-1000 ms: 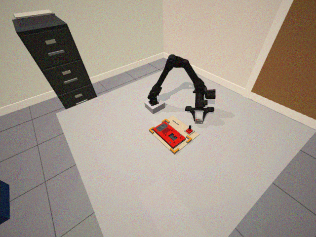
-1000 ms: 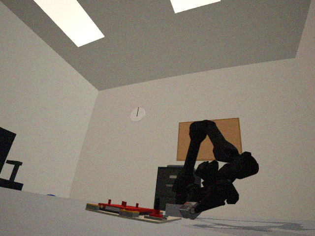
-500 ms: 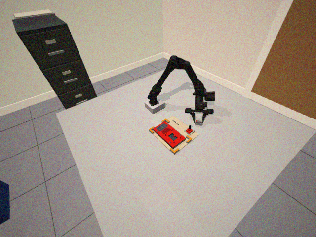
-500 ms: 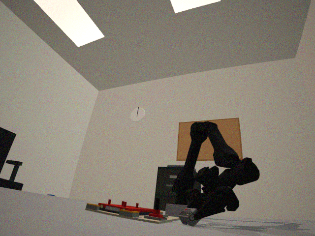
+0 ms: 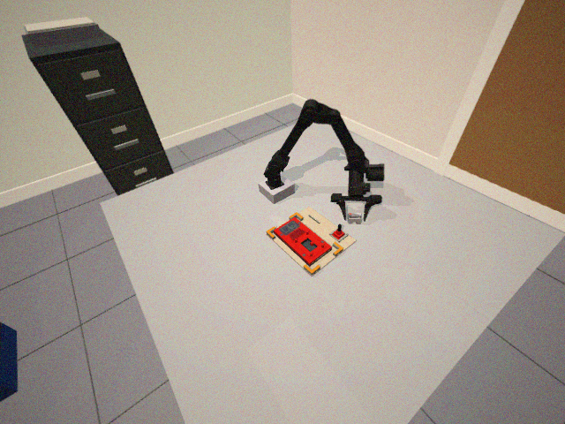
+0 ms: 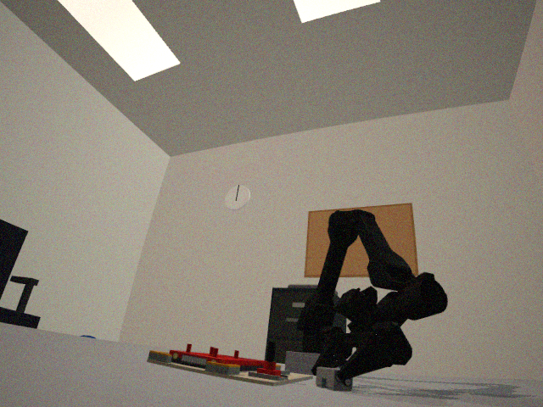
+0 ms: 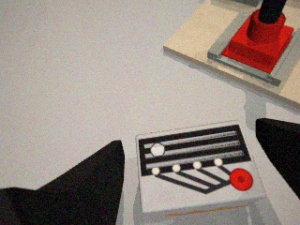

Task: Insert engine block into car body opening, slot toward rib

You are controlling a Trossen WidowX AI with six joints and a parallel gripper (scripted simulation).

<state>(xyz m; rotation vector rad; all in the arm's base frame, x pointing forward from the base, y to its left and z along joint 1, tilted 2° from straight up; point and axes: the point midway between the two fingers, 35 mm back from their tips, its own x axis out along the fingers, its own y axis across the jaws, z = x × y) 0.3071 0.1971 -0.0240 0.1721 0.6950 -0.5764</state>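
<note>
The grey engine block lies 10 mm behind my gripper tip and 10 mm below it.
</note>
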